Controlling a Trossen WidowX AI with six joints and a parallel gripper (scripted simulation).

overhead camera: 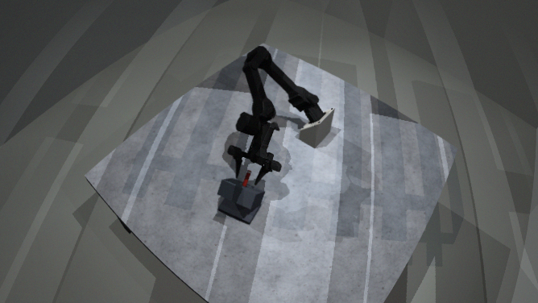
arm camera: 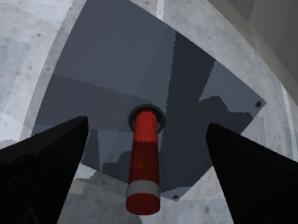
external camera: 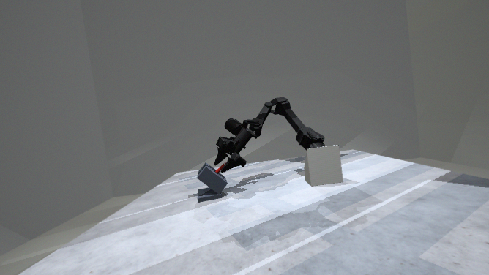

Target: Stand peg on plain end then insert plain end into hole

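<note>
Now: the red peg 2 cm behind my gripper tip and 1 cm to the right of it. The rest, counted from my gripper tip: dark base plate 10 cm below, 5 cm ahead, 1 cm to the left; then dark sloped panel 3 cm below, 3 cm ahead.
</note>
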